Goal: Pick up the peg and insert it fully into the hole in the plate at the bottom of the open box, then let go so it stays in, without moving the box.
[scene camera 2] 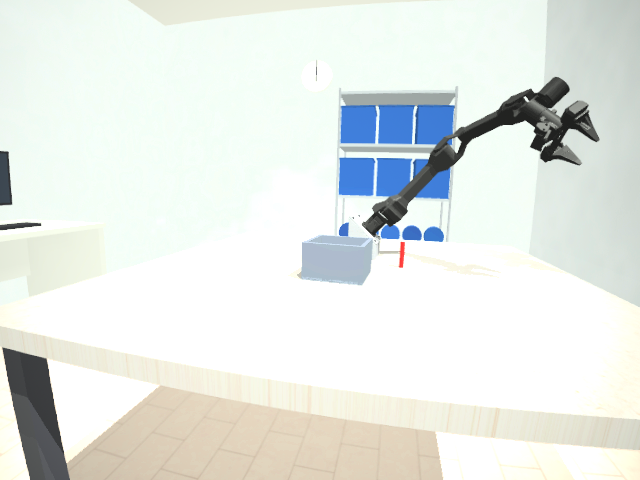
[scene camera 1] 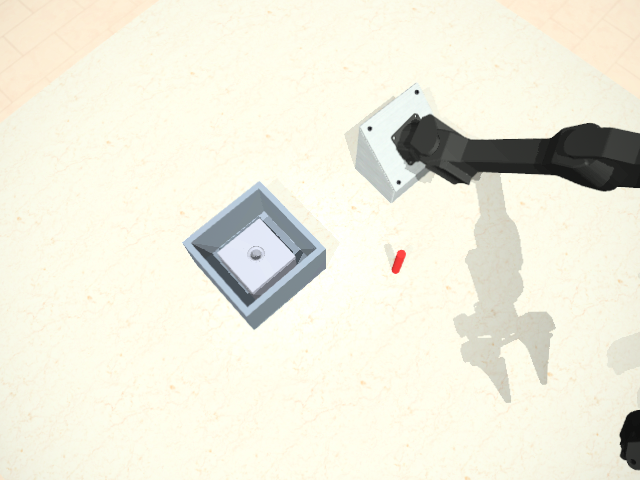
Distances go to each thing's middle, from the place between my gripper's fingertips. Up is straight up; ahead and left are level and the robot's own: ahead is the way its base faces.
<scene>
Right now my hand is 4 cm short of the blue-grey box (scene camera 1: 203,246), 63 cm to the left of it and 30 cm above it.
</scene>
